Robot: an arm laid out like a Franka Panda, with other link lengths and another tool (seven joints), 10 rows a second.
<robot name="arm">
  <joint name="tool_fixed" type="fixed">
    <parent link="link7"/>
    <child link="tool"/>
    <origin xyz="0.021 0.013 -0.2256" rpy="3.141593 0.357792 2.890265"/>
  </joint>
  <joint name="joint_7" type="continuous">
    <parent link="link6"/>
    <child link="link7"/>
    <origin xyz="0.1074 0 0"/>
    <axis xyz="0 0 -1"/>
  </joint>
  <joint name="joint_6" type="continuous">
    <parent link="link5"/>
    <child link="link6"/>
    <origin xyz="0 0 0"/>
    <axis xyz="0 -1 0"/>
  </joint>
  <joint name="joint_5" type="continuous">
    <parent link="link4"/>
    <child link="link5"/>
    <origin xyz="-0.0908 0 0.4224"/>
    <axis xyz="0 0 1"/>
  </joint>
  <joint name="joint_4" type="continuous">
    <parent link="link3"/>
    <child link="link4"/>
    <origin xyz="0.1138 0 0"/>
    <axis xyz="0 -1 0"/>
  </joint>
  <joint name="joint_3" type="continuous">
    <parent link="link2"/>
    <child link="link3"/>
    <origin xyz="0 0 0.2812"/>
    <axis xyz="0 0 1"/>
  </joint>
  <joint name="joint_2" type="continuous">
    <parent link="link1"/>
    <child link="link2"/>
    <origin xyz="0 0 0"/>
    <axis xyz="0 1 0"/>
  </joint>
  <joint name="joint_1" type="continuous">
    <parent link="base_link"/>
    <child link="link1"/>
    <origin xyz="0 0 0.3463"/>
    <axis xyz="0 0 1"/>
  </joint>
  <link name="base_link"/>
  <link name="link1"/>
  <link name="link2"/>
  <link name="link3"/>
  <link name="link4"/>
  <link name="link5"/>
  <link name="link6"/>
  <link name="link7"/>
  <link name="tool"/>
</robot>
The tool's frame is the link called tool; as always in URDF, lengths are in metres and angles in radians. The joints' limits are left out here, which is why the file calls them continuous.
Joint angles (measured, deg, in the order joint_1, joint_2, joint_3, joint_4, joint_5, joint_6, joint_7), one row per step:
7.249, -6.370, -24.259, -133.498, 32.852, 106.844, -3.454
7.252, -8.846, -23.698, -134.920, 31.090, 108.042, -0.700
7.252, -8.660, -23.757, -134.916, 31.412, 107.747, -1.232
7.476, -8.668, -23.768, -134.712, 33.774, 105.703, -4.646
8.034, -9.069, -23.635, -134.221, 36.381, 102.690, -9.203
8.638, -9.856, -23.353, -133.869, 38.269, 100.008, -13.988
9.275, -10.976, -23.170, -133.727, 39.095, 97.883, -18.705
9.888, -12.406, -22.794, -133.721, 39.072, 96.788, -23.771
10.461, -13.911, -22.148, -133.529, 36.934, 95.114, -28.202
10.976, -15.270, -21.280, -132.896, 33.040, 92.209, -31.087
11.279, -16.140, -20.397, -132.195, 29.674, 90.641, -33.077
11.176, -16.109, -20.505, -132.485, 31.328, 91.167, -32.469
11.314, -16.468, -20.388, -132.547, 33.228, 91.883, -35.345
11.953, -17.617, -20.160, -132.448, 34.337, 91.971, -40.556
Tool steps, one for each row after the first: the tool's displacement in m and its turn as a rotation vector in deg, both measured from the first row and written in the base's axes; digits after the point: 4 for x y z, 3 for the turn. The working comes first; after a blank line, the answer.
Tool pose at each row, in the base's axes (x y z in m, rotation vector in deg; the steps are taken from these numbers as rounded here):
0.5459, -0.0459, 0.2288, -70.393, -160.710, -38.678
0.5427, -0.0446, 0.2376, 71.831, 160.458, 36.376
0.5418, -0.0435, 0.2364, 71.499, 160.739, 37.028
0.5403, -0.0303, 0.2425, -67.542, -161.002, -42.260
0.5385, -0.0097, 0.2562, -60.716, -161.350, -49.101
0.5356, 0.0105, 0.2722, -52.855, -162.352, -55.567
0.5308, 0.0265, 0.2878, 44.350, 163.096, 60.603
0.5266, 0.0397, 0.3030, 34.443, 162.168, 63.612
0.5166, 0.0506, 0.3151, 23.460, 162.807, 64.168
0.5009, 0.0587, 0.3247, 12.829, 165.501, 62.747
0.4918, 0.0616, 0.3308, 4.912, 167.210, 60.201
0.4951, 0.0639, 0.3319, 7.418, 166.157, 61.717
0.4995, 0.0704, 0.3398, 4.397, 162.843, 64.386
0.4993, 0.0812, 0.3548, -3.735, 158.496, 67.078

-0.0032, 0.0013, 0.0088, -1.600, 0.049, -1.054
-0.0041, 0.0024, 0.0076, -1.166, 0.064, -0.740
-0.0056, 0.0156, 0.0137, 2.020, -1.264, 1.699
-0.0074, 0.0362, 0.0274, 6.058, -3.580, 5.769
-0.0103, 0.0564, 0.0434, 9.521, -6.558, 10.447
-0.0151, 0.0724, 0.0590, 12.003, -9.824, 15.347
-0.0193, 0.0856, 0.0742, 13.305, -13.917, 20.681
-0.0293, 0.0965, 0.0863, 13.309, -16.672, 27.320
-0.0450, 0.1046, 0.0959, 12.471, -17.024, 34.499
-0.0541, 0.1075, 0.1020, 10.903, -17.251, 39.799
-0.0508, 0.1098, 0.1031, 11.802, -17.642, 37.986
-0.0464, 0.1163, 0.1110, 13.183, -21.074, 39.018
-0.0466, 0.1271, 0.1260, 14.627, -26.226, 43.135

